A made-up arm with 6 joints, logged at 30 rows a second.
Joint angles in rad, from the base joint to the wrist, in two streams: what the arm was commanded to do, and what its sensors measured. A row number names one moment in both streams.
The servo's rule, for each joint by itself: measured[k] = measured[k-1] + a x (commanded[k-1-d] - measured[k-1]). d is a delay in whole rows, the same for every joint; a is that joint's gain. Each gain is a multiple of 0.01, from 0.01 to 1. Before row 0 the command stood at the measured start. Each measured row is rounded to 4 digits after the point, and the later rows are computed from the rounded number. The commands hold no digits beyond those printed.
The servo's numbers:
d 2
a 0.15 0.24 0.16 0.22 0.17 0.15
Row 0, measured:
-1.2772 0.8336 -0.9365 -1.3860 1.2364 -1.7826
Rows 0 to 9, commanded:
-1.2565 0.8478 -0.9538 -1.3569 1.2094 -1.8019
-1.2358 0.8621 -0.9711 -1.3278 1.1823 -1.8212
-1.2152 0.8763 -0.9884 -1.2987 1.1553 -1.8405
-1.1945 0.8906 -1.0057 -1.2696 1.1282 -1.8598
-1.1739 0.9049 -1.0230 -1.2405 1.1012 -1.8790
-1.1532 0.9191 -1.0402 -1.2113 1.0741 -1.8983
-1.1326 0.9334 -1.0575 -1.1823 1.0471 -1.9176
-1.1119 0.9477 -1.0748 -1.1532 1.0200 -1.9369
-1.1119 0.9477 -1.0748 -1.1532 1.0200 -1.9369
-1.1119 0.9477 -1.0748 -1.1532 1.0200 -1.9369
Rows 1 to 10, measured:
-1.2772 0.8336 -0.9365 -1.3860 1.2364 -1.7826
-1.2772 0.8336 -0.9365 -1.3860 1.2364 -1.7826
-1.2741 0.8370 -0.9393 -1.3796 1.2318 -1.7855
-1.2684 0.8430 -0.9444 -1.3682 1.2234 -1.7909
-1.2604 0.8510 -0.9514 -1.3529 1.2118 -1.7983
-1.2505 0.8605 -0.9601 -1.3346 1.1976 -1.8075
-1.2390 0.8712 -0.9702 -1.3139 1.1812 -1.8182
-1.2261 0.8827 -0.9814 -1.2913 1.1630 -1.8302
-1.2121 0.8949 -0.9936 -1.2673 1.1433 -1.8433
-1.1971 0.9076 -1.0066 -1.2422 1.1223 -1.8573

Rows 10 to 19, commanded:
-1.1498 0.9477 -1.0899 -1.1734 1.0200 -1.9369
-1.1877 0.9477 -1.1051 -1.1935 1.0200 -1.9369
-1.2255 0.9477 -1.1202 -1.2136 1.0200 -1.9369
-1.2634 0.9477 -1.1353 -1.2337 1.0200 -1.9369
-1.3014 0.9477 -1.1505 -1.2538 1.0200 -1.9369
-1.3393 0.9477 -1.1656 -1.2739 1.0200 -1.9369
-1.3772 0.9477 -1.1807 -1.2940 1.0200 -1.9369
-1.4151 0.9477 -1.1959 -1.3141 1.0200 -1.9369
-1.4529 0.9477 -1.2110 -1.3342 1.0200 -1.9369
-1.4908 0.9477 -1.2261 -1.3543 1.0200 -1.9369
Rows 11 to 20, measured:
-1.1843 0.9172 -1.0175 -1.2226 1.1049 -1.8692
-1.1734 0.9245 -1.0267 -1.2073 1.0905 -1.8794
-1.1699 0.9301 -1.0368 -1.1998 1.0785 -1.8880
-1.1726 0.9343 -1.0477 -1.1984 1.0686 -1.8953
-1.1805 0.9375 -1.0593 -1.2017 1.0603 -1.9015
-1.1929 0.9399 -1.0715 -1.2087 1.0534 -1.9068
-1.2092 0.9418 -1.0841 -1.2186 1.0477 -1.9113
-1.2287 0.9432 -1.0971 -1.2308 1.0430 -1.9151
-1.2510 0.9443 -1.1105 -1.2447 1.0391 -1.9184
-1.2756 0.9451 -1.1242 -1.2600 1.0359 -1.9212

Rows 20 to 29, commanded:
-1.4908 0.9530 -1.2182 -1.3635 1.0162 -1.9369
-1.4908 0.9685 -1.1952 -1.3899 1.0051 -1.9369
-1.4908 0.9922 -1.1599 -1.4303 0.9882 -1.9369
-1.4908 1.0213 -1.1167 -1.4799 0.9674 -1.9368
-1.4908 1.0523 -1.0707 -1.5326 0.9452 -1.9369
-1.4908 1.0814 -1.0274 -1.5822 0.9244 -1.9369
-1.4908 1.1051 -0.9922 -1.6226 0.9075 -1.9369
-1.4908 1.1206 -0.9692 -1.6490 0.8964 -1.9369
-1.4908 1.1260 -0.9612 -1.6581 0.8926 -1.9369
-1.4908 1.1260 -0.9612 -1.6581 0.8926 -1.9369
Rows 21 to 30, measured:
-1.3022 0.9457 -1.1381 -1.2763 1.0332 -1.9236
-1.3305 0.9462 -1.1522 -1.2935 1.0310 -1.9256
-1.3545 0.9478 -1.1628 -1.3089 1.0285 -1.9273
-1.3749 0.9528 -1.1680 -1.3267 1.0245 -1.9287
-1.3923 0.9623 -1.1667 -1.3495 1.0183 -1.9299
-1.4071 0.9765 -1.1587 -1.3782 1.0096 -1.9309
-1.4197 0.9947 -1.1446 -1.4122 0.9987 -1.9318
-1.4304 1.0155 -1.1258 -1.4496 0.9861 -1.9326
-1.4395 1.0370 -1.1044 -1.4877 0.9727 -1.9332
-1.4472 1.0571 -1.0828 -1.5232 0.9597 -1.9338

